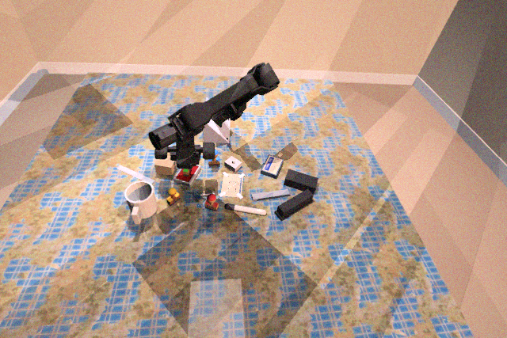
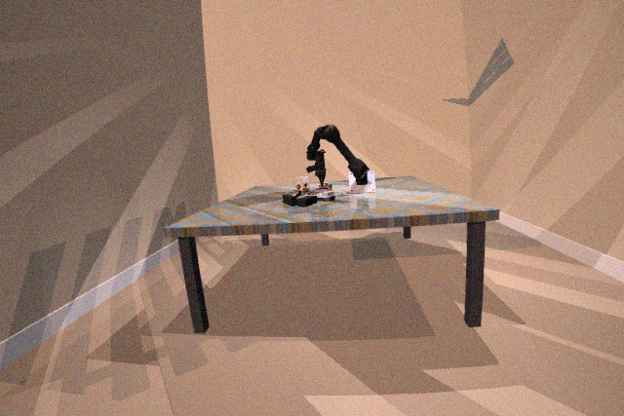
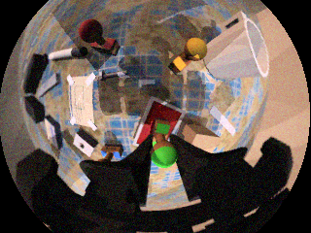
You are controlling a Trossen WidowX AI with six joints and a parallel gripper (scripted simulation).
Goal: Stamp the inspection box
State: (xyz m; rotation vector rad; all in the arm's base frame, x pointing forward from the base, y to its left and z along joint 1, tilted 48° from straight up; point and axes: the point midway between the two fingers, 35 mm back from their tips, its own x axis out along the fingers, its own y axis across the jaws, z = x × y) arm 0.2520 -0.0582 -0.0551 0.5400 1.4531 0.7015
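The green-knobbed stamp is right at my gripper tip. Round my gripper tip: yellow-knobbed stamp 11 cm ahead, 3 cm to the right, 2 cm below; then red ink pad 4 cm below; then wooden block 8 cm to the right, 2 cm below, 2 cm behind.
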